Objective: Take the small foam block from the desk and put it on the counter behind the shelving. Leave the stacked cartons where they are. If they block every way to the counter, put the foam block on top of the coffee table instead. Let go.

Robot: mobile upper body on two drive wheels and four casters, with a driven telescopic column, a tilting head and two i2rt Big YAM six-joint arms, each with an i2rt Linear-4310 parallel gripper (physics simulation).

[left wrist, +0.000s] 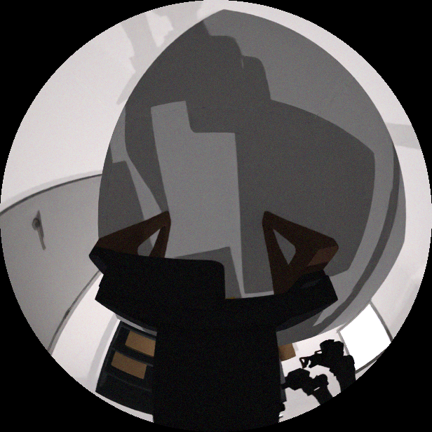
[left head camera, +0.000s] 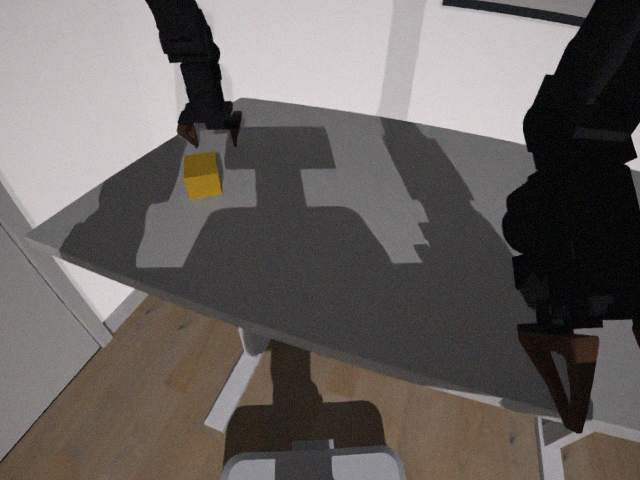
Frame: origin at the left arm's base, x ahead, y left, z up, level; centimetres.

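Seen in the pictures: left gripper, fingertip midpoint: (left head camera: 216, 146); right gripper, fingertip midpoint: (left head camera: 627, 424).
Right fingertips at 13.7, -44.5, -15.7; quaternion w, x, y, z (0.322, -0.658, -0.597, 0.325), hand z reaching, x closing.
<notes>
A point is followed by its place in that frame, as x, y, z.
The small foam block (left head camera: 202, 176) {58.3, -2.7, -20.6}, yellow, sits on the grey desk (left head camera: 320, 268) {39.8, -22.6, -24.8} (left wrist: 305, 170) at the left in the head view. In the left wrist view a thin yellow sliver (left wrist: 230, 298) shows at the gripper body's edge; the rest is hidden. My left gripper (left head camera: 216, 145) {79.8, -0.2, -24.8} (left wrist: 216, 216) is open and empty, just beyond the block in the head view, its fingers apart from it. My right gripper (left head camera: 606, 383) is open over the desk's near right part; one finger is partly cut off by the picture edge. The counter and coffee table do not show.
A dark shelf unit (left wrist: 120, 391) holding brown boxes (left wrist: 140, 343) (left wrist: 129, 365) shows low at the left in the wrist view. Another brown box (left wrist: 287, 352) shows right of the arm. White walls stand behind the desk. A grey door (left head camera: 41, 330) {68.8, 76.6, -88.5} (left wrist: 55, 250) is at the left.
</notes>
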